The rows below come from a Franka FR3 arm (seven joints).
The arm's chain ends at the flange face. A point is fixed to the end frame.
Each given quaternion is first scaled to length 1.
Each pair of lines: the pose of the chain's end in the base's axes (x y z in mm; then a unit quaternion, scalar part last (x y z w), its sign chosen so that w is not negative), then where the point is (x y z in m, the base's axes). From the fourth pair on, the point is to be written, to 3 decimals.
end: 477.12 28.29 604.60 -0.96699 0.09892 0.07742 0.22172
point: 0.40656 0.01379 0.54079
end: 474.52 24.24 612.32 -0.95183 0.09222 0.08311 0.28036
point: 0.40408 0.01740 0.54711
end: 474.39 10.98 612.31 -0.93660 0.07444 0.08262 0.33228
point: 0.40522 0.00988 0.54541
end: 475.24 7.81 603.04 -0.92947 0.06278 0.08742 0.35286
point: 0.406 0.008 0.536
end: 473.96 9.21 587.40 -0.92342 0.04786 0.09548 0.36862
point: 0.405 0.010 0.521
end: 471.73 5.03 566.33 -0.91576 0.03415 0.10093 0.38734
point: 0.402 0.007 0.500
